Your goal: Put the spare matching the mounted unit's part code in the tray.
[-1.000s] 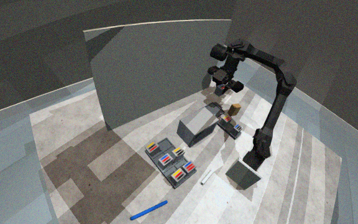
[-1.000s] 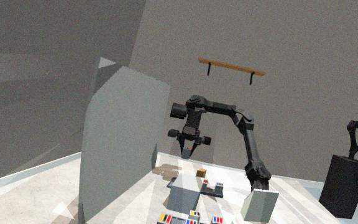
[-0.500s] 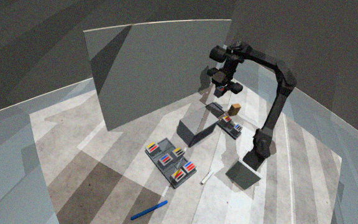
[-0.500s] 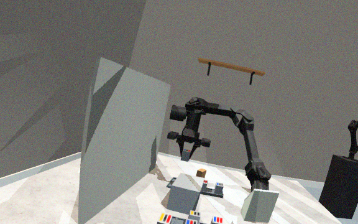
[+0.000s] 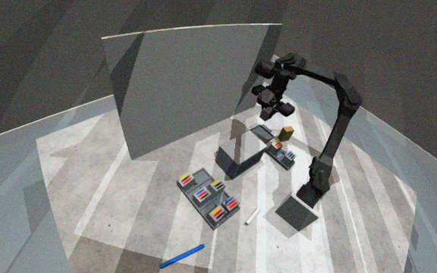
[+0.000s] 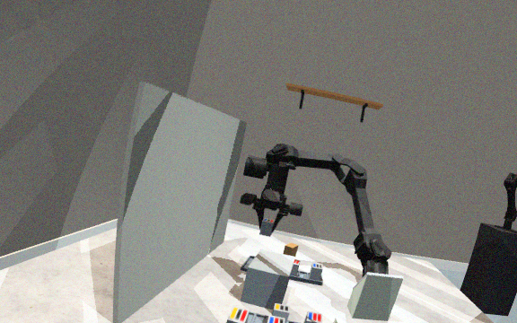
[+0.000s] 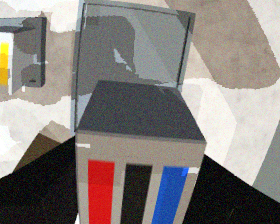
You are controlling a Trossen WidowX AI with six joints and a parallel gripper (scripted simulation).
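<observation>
Right now my gripper tip is 120 mm above the dark tray. Round my gripper tip: dark bracket (150 mm behind, 120 mm below, 10 mm to the left); grey spare (20 mm above); brown block (100 mm to the right, 90 mm below, 90 mm behind).
</observation>
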